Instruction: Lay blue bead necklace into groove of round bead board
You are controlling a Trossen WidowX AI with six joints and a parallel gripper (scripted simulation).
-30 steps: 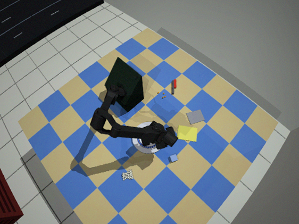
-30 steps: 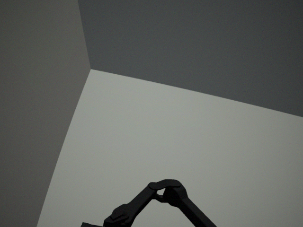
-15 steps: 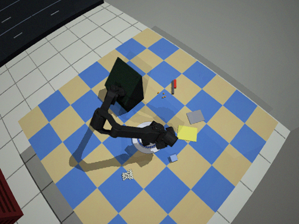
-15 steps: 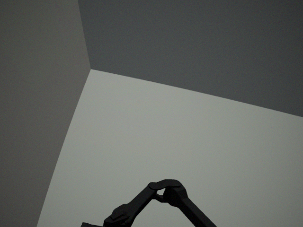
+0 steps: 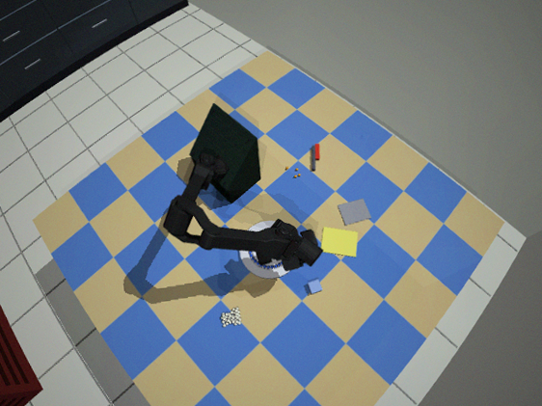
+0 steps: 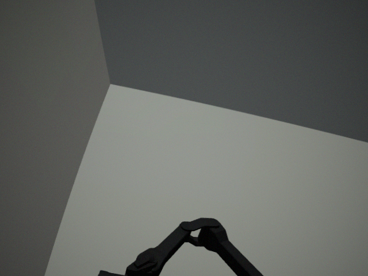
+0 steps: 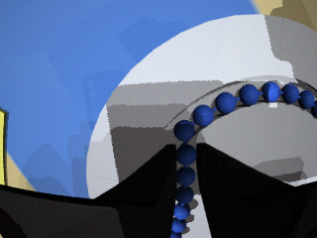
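Right now the round white bead board is 5 cm behind my gripper tip, 3 cm to the right of it and 1 cm below it. From my gripper tip the other things lie so: small blue cube: 14 cm ahead, 1 cm to the left, 1 cm below; grey square: 29 cm to the left, 3 cm ahead, 1 cm below; yellow pad: 17 cm to the left, 8 cm ahead, 1 cm below.
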